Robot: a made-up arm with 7 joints.
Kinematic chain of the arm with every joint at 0, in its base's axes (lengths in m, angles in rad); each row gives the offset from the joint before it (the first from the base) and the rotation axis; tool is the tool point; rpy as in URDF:
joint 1: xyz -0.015 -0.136 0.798 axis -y
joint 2: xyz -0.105 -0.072 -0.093 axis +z
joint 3: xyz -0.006 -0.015 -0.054 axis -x
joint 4: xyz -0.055 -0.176 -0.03 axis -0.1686 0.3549 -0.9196
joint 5: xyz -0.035 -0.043 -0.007 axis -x
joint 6: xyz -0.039 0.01 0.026 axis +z
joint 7: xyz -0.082 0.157 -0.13 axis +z
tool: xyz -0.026 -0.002 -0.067 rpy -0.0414 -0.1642 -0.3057
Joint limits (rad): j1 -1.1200..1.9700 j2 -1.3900..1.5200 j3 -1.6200..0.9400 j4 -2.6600..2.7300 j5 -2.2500..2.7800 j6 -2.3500..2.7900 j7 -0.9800..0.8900
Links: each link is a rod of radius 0.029 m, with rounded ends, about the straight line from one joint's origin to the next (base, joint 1, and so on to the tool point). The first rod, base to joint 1, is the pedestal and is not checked.
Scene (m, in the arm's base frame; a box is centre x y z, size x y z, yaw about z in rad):
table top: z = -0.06
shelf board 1: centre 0.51 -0.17 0 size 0.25 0.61 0.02 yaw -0.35
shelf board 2: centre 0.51 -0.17 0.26 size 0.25 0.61 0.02 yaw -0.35
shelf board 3: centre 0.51 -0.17 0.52 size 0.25 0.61 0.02 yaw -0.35
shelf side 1: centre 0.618 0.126 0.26 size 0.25 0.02 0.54 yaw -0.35
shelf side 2: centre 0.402 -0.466 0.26 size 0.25 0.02 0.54 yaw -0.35
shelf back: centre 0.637 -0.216 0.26 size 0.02 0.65 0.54 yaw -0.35
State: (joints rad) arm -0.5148 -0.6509 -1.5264 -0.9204 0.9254 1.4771 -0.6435
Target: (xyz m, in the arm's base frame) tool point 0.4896 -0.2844 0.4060
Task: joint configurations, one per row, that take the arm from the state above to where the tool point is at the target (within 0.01 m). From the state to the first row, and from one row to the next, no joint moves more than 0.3 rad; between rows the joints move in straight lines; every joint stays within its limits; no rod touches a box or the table.
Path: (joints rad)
1: -0.2370 -0.5710 -1.5233 -1.2148 0.8532 1.5683 -0.6291
2: 0.0409 -0.4910 -1.5203 -1.5091 0.7811 1.6595 -0.6146
3: 0.3187 -0.4111 -1.5172 -1.8035 0.7089 1.7506 -0.6002
4: 0.5495 -0.4713 -1.4277 -1.6129 0.8116 1.7068 -0.6223
5: 0.7803 -0.5316 -1.3382 -1.4223 0.9142 1.6629 -0.6445
6: 1.0111 -0.5918 -1.2487 -1.2317 1.0169 1.6191 -0.6667

